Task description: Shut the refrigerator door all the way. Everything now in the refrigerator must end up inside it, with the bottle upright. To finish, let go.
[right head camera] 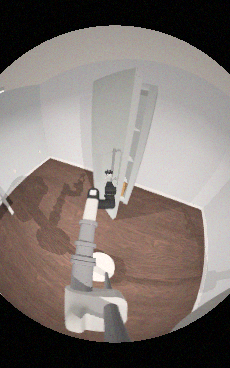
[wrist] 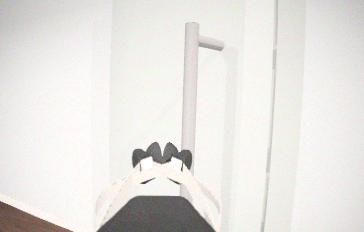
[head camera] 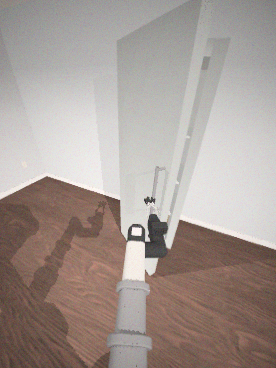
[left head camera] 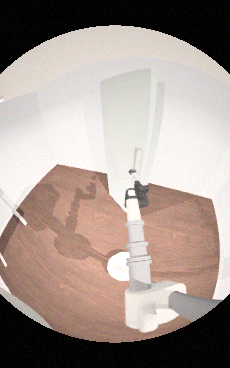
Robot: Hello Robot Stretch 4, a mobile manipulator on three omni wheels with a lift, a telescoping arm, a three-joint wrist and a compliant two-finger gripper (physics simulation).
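Places are measured from the robot's base along level axes (x ahead, y left, z up), in centimetres.
Pixels of known places: gripper, fingertip midpoint: (right head camera: 108, 170) (wrist: 162, 155) (head camera: 149, 197) (left head camera: 131, 169); robot's base, origin of the base link: (right head camera: 98, 265) (left head camera: 122, 265).
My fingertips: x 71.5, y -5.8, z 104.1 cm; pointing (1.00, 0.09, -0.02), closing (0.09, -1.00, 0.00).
For each thing: its top centre in the pictures, then the offset to it from my fingertips. "*": a spot on its surface instead. Level surfaces: height alone.
- vertical bar handle, surface spot: (wrist: 190, 90) (head camera: 155, 182) (right head camera: 113, 159) * dx +4.8, dy -3.0, dz +7.6 cm
- orange item, middle of its top: (right head camera: 120, 176) dx +70.8, dy -20.8, dz -67.2 cm
- wooden floor, its level: dz -106.9 cm
The pale refrigerator door (head camera: 150, 100) (left head camera: 125, 115) (right head camera: 112, 115) (wrist: 140, 75) stands open, its edge apart from the refrigerator body (head camera: 220, 55) (right head camera: 148, 122). A gap with shelves shows on the right. A vertical bar handle (head camera: 155, 182) (right head camera: 113, 160) (wrist: 190, 90) is on the door's outer face. My gripper (head camera: 149, 200) (left head camera: 132, 172) (right head camera: 108, 172) (wrist: 162, 155) is shut and empty, its fingertips together just left of the bar; the right fingertip overlaps the bar in the wrist view. An orange item (right head camera: 124, 189) shows low inside the gap. I cannot make out the bottle; most contents are hidden by the door.
Pale walls with white baseboards stand behind and beside the refrigerator. The wooden floor (head camera: 210, 300) carries shadows of the arm and robot. The arm (head camera: 134, 265) reaches forward to the door. A white round part of the robot's base (left head camera: 118, 266) (right head camera: 106, 265) shows below the arm.
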